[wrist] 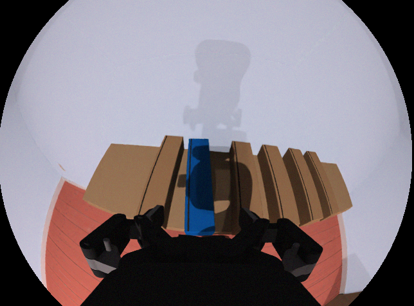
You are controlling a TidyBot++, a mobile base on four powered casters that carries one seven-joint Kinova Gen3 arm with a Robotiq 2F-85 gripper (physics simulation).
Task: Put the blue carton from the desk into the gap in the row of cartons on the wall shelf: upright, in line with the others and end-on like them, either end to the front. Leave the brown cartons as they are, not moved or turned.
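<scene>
The blue carton (201,185) stands upright on the wall shelf (120,175) in the row, end-on and about parallel to its neighbours. One brown carton (164,172) is on its left, and several brown cartons (245,175) (272,175) (300,175) are on its right. Shelf board shows on both sides of the blue carton, and its far end is roughly level with those of its neighbours. My gripper (201,215) is open and empty. Its fingers are spread wide to either side of the blue carton's near end in the view. The gripper body partly hides the near ends.
The pale wall (125,90) rises behind the shelf, with the arm's shadow on it. The shadow also falls over the blue carton and the carton to its right. The red plank floor (62,225) shows below the shelf. A brown edge (350,300) shows at the bottom right.
</scene>
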